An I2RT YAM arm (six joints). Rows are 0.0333 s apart.
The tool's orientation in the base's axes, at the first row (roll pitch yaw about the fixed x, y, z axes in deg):
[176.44 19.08 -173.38]
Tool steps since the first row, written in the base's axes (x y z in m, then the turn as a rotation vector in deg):
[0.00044 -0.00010 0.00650 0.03 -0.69 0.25]
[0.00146 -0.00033 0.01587 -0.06 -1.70 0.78]
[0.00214 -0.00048 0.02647 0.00 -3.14 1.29]
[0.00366 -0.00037 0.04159 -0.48 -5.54 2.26]
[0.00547 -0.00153 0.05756 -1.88 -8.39 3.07]
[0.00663 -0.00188 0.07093 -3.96 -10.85 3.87]
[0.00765 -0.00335 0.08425 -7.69 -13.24 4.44]
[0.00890 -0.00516 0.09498 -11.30 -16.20 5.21]
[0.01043 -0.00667 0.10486 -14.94 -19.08 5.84]
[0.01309 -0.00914 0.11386 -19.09 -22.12 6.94]
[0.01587 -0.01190 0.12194 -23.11 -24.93 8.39]
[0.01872 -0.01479 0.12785 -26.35 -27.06 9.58]
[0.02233 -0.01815 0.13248 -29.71 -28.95 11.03]
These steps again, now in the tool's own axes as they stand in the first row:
[-0.00253 0.00022 -0.00600 -0.03 -0.67 -0.29]
[-0.00652 0.00041 -0.01454 -0.01 -1.63 -0.92]
[-0.01061 0.00079 -0.02434 -0.08 -3.03 -1.53]
[-0.01699 0.00158 -0.03811 0.32 -5.28 -2.83]
[-0.02378 0.00112 -0.05271 1.68 -7.86 -4.32]
[-0.02921 0.00141 -0.06499 3.63 -9.97 -5.98]
[-0.03436 0.00060 -0.07738 7.21 -11.79 -7.94]
[-0.03884 -0.00073 -0.08728 10.67 -14.19 -10.10]
[-0.04334 -0.00185 -0.09626 14.19 -16.51 -12.14]
[-0.04851 -0.00413 -0.10416 18.06 -18.89 -14.79]
[-0.05346 -0.00676 -0.11117 21.67 -21.04 -17.71]
[-0.05775 -0.00966 -0.11613 24.55 -22.64 -20.07]
[-0.06229 -0.01320 -0.11969 27.44 -23.97 -22.69]

